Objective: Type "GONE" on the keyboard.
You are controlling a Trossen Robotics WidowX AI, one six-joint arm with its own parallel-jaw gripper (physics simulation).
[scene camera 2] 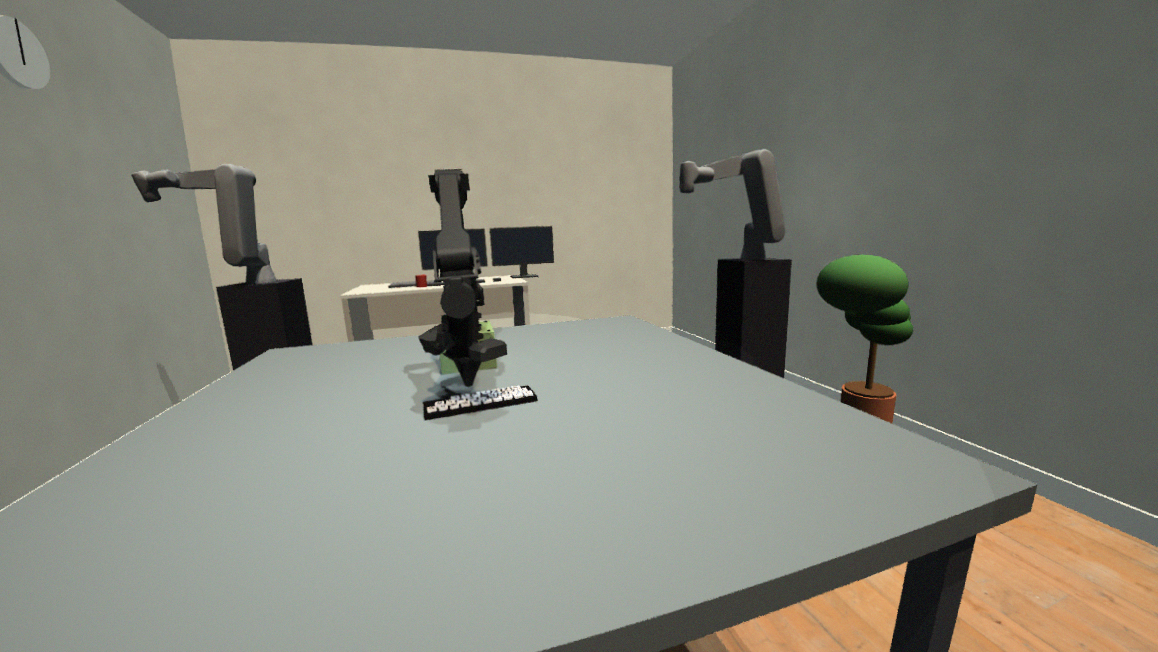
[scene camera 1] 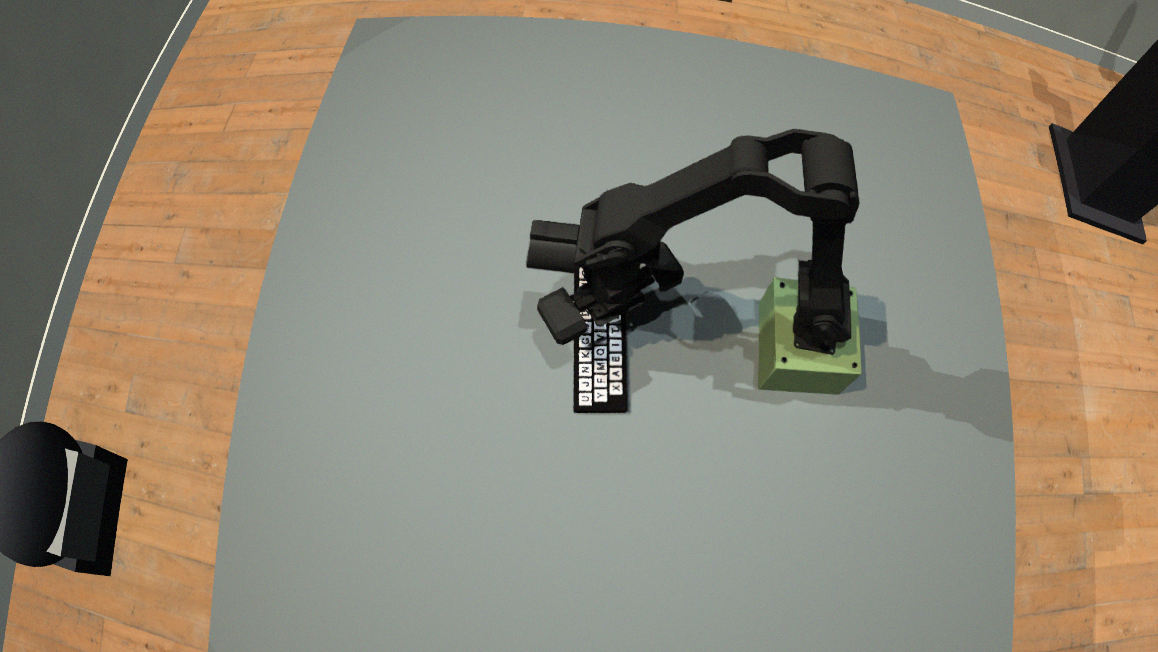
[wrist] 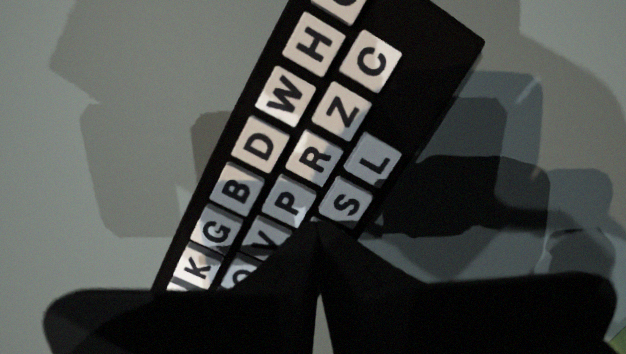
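Seen in the pictures: gripper, fingertip midpoint: (scene camera 2: 468, 386) (scene camera 1: 608, 315) (wrist: 316, 233); arm's base, origin of the base link: (scene camera 1: 815, 330).
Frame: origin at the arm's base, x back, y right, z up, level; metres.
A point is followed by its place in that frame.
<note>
A black keyboard (scene camera 1: 619, 404) {x -0.253, y -0.127, z -0.084 m} (scene camera 2: 479, 402) {x -0.325, y -0.034, z -0.080 m} (wrist: 445, 40) {x -0.294, y 0.067, z -0.084 m} with white letter keys lies on the table. In the wrist view, the G key (wrist: 216, 231) {x -0.314, y -0.048, z -0.079 m} shows left of the fingers, and a partly cut-off key (wrist: 345, 6) {x -0.330, y 0.050, z -0.079 m}, apparently O, is at the top edge. In scene camera 1, the N key (scene camera 1: 585, 369) {x -0.307, y -0.088, z -0.079 m} and what looks like the E key (scene camera 1: 615, 358) {x -0.270, y -0.065, z -0.079 m} show toward the near end. My gripper (scene camera 1: 613, 310) {x -0.290, y -0.014, z -0.058 m} (scene camera 2: 468, 380) {x -0.290, y -0.014, z -0.058 m} (wrist: 316, 233) {x -0.290, y -0.014, z -0.058 m} is shut and empty, its tips pointing down over the row beside S. The tips look slightly above the keys; contact is unclear. They hide the key below S.
The arm stands on a green block (scene camera 1: 810, 379) {x 0.009, y -0.061, z -0.035 m} (scene camera 2: 487, 364) {x -0.059, y -0.043, z -0.083 m} on the grey table (scene camera 1: 421, 485) {x -0.497, y -0.297, z -0.095 m} (scene camera 2: 526, 518) {x -0.675, y -0.101, z -0.095 m}. Beyond the table are two grey arms (scene camera 2: 236, 210) (scene camera 2: 761, 194) on dark pedestals, a desk (scene camera 2: 376, 289) with monitors, and a potted plant (scene camera 2: 863, 283).
</note>
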